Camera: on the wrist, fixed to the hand. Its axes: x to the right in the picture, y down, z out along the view.
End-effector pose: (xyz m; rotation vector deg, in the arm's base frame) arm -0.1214 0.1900 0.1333 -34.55 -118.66 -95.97
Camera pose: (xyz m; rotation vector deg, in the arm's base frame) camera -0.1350 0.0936 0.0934 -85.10 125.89 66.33
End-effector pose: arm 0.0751 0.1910 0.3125 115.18 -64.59 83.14
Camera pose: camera 0.0686 0.2937 0.3343 106.69 56.38 58.47
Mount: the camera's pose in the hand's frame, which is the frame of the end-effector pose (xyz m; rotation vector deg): -0.0186 -0.0576 -0.0860 30.41 18.95 -90.17
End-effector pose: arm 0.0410 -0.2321 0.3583 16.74 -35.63 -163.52
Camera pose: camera 0.0700 -0.2097 0.2597 -50.25 37.58 86.19
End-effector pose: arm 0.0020 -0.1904 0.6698 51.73 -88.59 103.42
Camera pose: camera 0.0488 -0.0968 0.6806 77.30 6.93 55.46
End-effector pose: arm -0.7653 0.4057 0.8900 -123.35 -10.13 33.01
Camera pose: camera -0.7373 0.3722 0.9857 -58.90 -68.77 -33.79
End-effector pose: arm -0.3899 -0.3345 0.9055 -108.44 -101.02 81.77
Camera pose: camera -0.3629 -0.2955 0.9993 -7.50 -93.17 39.27
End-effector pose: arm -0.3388 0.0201 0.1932 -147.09 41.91 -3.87
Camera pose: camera -0.3414 0.0363 0.2971 -112.49 -67.22 -57.00
